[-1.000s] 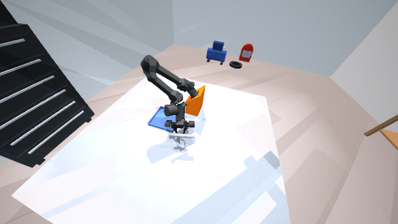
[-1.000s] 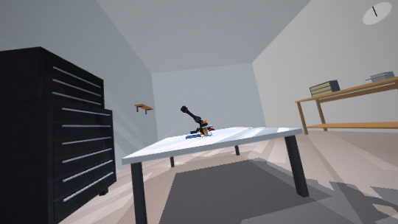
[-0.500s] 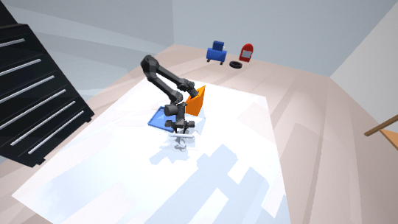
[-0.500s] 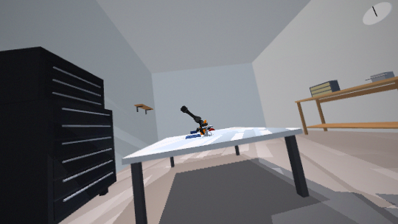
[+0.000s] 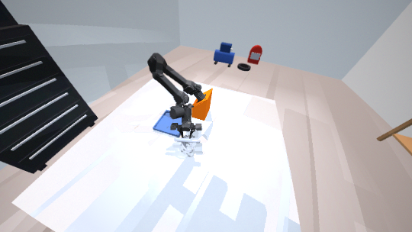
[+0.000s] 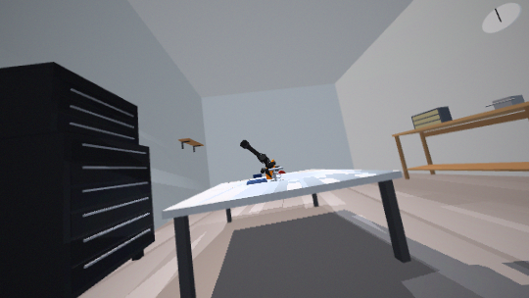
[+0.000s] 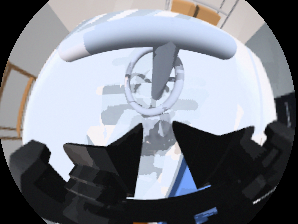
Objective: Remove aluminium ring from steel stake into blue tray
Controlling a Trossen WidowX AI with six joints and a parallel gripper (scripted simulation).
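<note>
My gripper tip is 4 cm short of the aluminium ring, 2 cm to the right of it and 2 cm below it. From my gripper tip the other things lie so: blue tray (15 cm to the right, 12 cm behind, 2 cm below).
</note>
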